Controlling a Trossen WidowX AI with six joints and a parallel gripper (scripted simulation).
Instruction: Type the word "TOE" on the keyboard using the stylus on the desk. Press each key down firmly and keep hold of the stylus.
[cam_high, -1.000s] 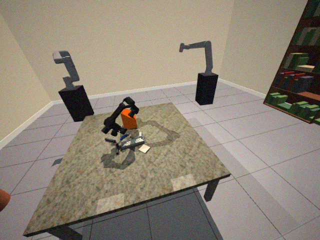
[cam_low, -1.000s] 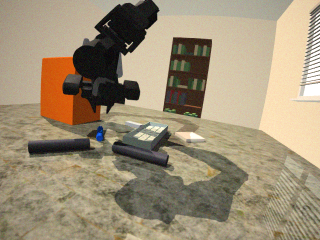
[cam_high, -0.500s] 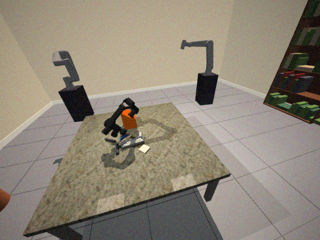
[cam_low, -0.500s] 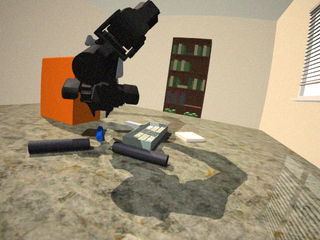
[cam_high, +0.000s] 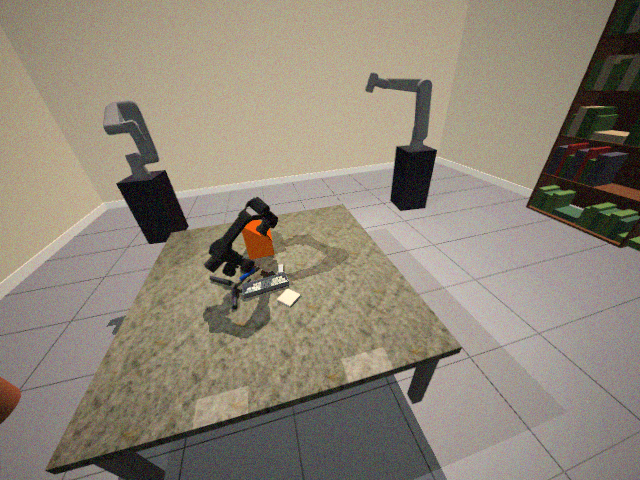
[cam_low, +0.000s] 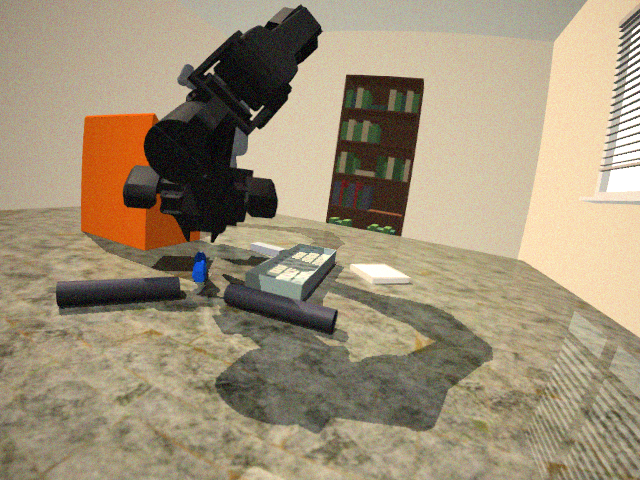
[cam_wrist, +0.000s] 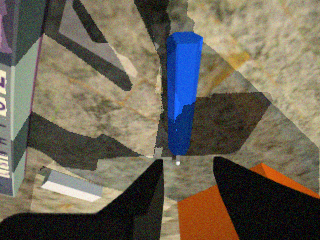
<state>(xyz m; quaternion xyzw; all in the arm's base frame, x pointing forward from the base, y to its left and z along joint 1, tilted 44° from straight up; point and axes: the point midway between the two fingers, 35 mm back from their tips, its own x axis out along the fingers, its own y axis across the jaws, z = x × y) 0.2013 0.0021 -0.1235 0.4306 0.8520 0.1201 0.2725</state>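
Right now my gripper tip is 10 mm past the stylus, 10 mm to the right of it and 30 mm above it. Also, from my gripper tip: grey slab 10 mm ahead, 170 mm to the left, 40 mm below; white pad 210 mm ahead, 200 mm to the left, 40 mm below.
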